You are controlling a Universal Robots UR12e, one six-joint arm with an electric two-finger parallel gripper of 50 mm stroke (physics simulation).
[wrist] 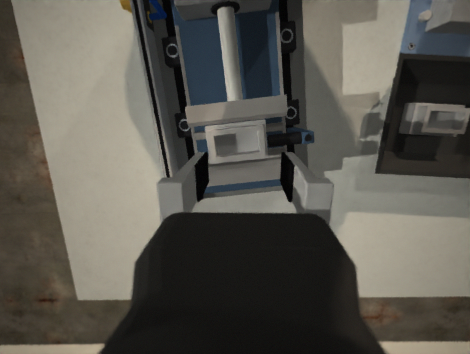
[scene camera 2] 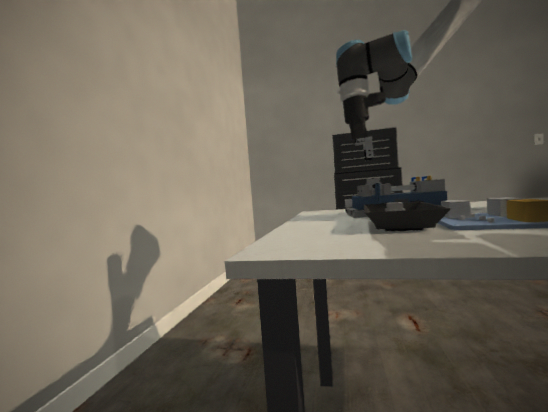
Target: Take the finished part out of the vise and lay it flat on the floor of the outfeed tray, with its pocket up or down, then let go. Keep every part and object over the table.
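Frame: origin at the arm's base, x ahead, y left, z up, level; millimetres.
Seen in the pictures: gripper, between the fingertips: [wrist: 244, 167] [scene camera 2: 369, 159].
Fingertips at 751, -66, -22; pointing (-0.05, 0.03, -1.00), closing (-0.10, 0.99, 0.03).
Offsets run from my fingertips to a thing's middle, as dx, dy, dz. "*": to the spot under its first point. Level surfaces: height alone.
The finished part @(-8, -6, -82) [wrist: 251, 142], a light grey block with a rectangular pocket facing up, sits between the jaws of the vise @(-72, -21, -130) [wrist: 237, 111] [scene camera 2: 420, 197]. A black cylinder with a blue end @(* -15, +43, -84) [wrist: 285, 139] stands at its right side in the wrist view. My gripper [wrist: 244, 167] [scene camera 2: 369, 153] is open and empty, above the vise, with its fingers spread to either side near the part's lower edge in the wrist view. The dark outfeed tray [wrist: 425, 162] [scene camera 2: 405, 220] is to the right of the vise in the wrist view. Another grey pocketed part @(-50, +240, -150) [wrist: 416, 119] lies in it.
A blue plate @(-216, +286, -176) [wrist: 412, 35] [scene camera 2: 505, 224] with grey blocks is beyond the tray. A yellow block @(-265, +329, -154) [scene camera 2: 530, 210] is at the right. Blue handles @(* -132, -102, -128) [wrist: 157, 11] are at the vise's far left. The white table @(dz -180) [scene camera 2: 310, 240] ends left of the vise.
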